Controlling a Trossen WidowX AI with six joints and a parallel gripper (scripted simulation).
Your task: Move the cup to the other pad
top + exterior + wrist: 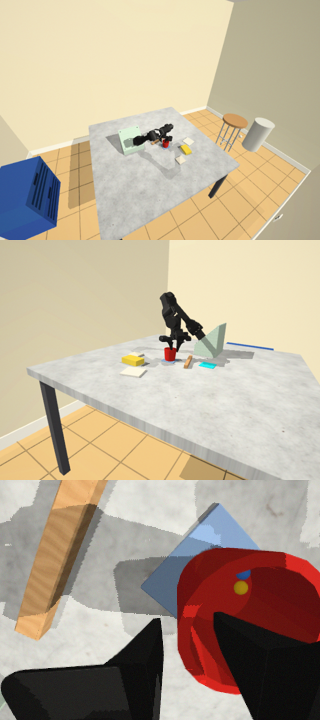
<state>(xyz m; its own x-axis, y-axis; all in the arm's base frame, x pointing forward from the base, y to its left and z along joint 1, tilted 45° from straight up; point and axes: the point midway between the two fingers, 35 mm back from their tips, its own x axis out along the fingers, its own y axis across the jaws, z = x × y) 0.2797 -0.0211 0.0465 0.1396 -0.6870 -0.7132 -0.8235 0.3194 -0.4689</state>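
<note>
The red cup lies 30 mm ahead of my gripper tip, 20 mm to the right of it and 10 mm below it. Round my gripper tip: green marble (20 mm ahead, 10 mm to the left, 30 mm below); then blue pad (30 mm ahead, 10 mm to the right, 60 mm below); then yellow marble (40 mm ahead, 20 mm to the right, 30 mm below).
</note>
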